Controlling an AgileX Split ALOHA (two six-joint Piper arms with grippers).
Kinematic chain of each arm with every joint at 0, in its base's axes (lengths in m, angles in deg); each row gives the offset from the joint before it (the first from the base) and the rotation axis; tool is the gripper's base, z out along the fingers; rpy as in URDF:
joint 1: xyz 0 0 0.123 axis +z
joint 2: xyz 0 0 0 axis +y
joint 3: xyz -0.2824 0 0.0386 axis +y
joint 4: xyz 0.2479 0 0.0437 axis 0.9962 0 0.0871
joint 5: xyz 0 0 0 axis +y
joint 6: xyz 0.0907 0 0.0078 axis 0.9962 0 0.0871
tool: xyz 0 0 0 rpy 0 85 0
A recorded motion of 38 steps. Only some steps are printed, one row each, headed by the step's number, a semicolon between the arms.
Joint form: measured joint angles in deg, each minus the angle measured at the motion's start. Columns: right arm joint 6, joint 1, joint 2, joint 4, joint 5, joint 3; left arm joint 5, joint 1, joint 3, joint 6, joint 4, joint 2.
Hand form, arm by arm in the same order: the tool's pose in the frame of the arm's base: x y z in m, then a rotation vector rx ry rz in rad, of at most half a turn. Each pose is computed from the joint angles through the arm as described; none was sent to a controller.
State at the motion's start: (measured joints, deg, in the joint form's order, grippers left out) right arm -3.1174 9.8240 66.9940 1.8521 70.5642 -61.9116; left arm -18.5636 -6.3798 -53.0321 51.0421 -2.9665 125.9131
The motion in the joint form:
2: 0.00 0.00 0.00 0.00 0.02 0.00; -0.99 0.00 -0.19 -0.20 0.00 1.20
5: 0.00 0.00 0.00 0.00 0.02 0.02; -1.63 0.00 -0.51 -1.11 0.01 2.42
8: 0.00 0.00 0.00 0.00 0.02 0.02; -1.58 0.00 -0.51 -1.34 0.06 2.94
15: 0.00 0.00 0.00 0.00 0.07 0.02; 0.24 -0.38 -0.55 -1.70 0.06 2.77
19: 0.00 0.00 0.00 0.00 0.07 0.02; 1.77 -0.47 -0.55 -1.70 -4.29 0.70
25: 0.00 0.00 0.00 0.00 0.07 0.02; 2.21 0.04 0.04 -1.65 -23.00 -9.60
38: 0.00 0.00 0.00 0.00 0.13 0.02; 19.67 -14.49 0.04 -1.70 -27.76 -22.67
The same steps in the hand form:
2: 0.2025 0.0379 0.3337 -0.3084 2.7887 0.0732; 0.3690 -0.0397 0.0297 1.1192 2.1937 0.3442
5: 0.2025 0.0379 0.3336 -0.3085 2.7891 0.0732; 0.3694 -0.0397 0.0234 1.1035 2.2054 0.3364
8: 0.2025 0.0379 0.3336 -0.3085 2.7891 0.0732; 0.3684 -0.0396 0.0200 1.1044 2.2156 0.3311
15: 0.2024 0.0379 0.3336 -0.3086 2.7899 0.0731; 0.3664 -0.0420 0.0194 1.1169 2.2388 0.3138
19: 0.2024 0.0379 0.3336 -0.3086 2.7899 0.0731; 0.3680 -0.0409 0.0312 1.0240 2.2726 0.3100
25: 0.2024 0.0379 0.3336 -0.3086 2.7899 0.0731; 0.3745 -0.0304 0.0948 0.5597 2.2751 0.3004
38: 0.2023 0.0378 0.3335 -0.3087 2.7910 0.0731; 0.3335 -0.1282 0.1606 0.8076 2.2360 -0.0305

